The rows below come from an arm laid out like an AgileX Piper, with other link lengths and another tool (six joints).
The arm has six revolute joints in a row. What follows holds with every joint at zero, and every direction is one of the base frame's.
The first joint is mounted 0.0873 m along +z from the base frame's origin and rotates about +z.
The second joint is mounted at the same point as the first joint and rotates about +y.
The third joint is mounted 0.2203 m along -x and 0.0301 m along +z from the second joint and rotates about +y.
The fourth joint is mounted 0.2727 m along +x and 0.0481 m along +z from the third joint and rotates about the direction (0.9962, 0, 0.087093).
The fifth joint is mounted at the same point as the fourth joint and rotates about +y.
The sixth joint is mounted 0.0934 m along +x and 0.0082 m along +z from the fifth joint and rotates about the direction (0.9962, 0, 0.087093).
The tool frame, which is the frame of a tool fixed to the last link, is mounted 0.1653 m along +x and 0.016 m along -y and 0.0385 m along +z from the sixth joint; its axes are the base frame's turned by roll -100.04, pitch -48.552 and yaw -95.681 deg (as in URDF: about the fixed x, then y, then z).
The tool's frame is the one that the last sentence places.
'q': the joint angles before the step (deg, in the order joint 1, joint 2, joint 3, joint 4, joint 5, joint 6). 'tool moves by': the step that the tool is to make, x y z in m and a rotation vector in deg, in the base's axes. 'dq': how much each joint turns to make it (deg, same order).
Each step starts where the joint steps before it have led.
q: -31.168 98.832 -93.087 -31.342 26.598 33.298
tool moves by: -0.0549 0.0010 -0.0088 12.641 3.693 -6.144
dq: -3.578 -3.808 -4.255 14.877 17.739 -7.697
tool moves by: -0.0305 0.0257 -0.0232 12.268 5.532 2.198
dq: -4.245 -0.846 -4.307 13.790 15.866 -10.035
